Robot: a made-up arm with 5 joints.
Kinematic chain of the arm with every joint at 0, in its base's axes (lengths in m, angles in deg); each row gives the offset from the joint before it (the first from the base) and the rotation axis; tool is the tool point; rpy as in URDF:
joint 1: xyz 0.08 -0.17 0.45 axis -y
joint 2: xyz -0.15 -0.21 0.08 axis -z
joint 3: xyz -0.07 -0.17 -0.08 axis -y
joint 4: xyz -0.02 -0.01 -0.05 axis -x
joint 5: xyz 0 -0.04 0 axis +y
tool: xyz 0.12 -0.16 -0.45 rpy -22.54 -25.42 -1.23
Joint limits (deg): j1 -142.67..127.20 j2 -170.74..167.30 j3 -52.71..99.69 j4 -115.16..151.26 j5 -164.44..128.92
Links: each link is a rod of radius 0.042 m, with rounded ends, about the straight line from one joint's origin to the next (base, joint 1, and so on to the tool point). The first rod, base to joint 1, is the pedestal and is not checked.
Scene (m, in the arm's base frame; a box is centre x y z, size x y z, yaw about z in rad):
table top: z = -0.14
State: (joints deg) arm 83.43 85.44 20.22 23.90 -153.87
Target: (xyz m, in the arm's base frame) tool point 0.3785 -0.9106 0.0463
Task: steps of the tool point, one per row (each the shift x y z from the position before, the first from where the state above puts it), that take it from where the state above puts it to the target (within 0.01 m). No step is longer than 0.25 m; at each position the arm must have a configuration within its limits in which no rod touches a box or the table.
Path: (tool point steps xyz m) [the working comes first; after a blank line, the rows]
Joints at the target: 127.20 47.25 -9.20 -51.71 -134.50
Straight joint move there: touches the table top.

1: -0.0364 -0.0739 -0.0037
2: -0.0316 -0.0882 0.0248
3: -0.0183 -0.0942 0.0543
4: 0.0024 -0.0908 0.0810
5: 0.0289 -0.0783 0.1009
6: 0.0579 -0.0582 0.1115
7: 0.0327 -0.0834 -0.1605
8: 0.0998 -0.0705 -0.1670
9: 0.1730 -0.0455 -0.1354
10: 0.2284 -0.0130 -0.0624
11: 0.2431 0.0211 0.0394

